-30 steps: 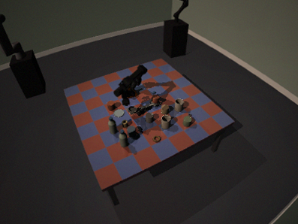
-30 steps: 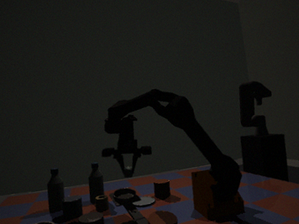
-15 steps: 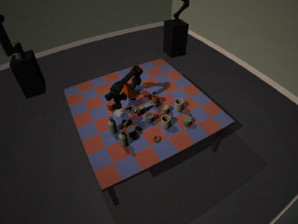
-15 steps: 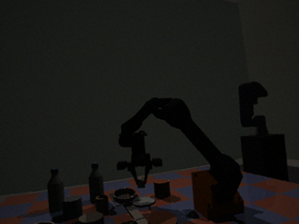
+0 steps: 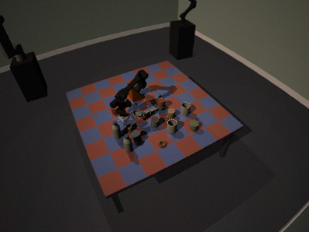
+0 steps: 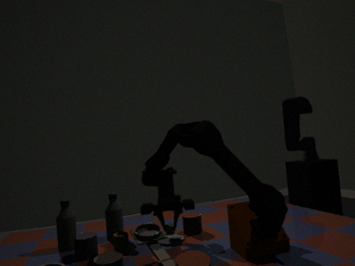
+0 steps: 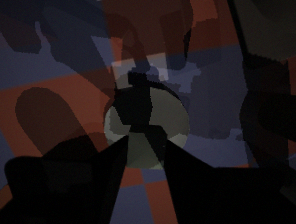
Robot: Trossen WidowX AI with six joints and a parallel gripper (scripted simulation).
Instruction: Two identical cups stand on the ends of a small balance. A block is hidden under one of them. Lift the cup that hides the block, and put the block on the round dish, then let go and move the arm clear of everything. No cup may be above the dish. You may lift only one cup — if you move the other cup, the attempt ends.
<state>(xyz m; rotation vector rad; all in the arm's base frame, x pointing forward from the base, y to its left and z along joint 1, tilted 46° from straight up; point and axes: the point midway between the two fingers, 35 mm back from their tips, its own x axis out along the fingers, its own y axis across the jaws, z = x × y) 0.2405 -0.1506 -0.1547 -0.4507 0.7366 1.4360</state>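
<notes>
The round dish lies 30 mm below my gripper tip. The rest, counted from my gripper tip: balance beam (230 mm to the left, 60 mm ahead, 10 mm above); then pale block (10 mm above).
</notes>
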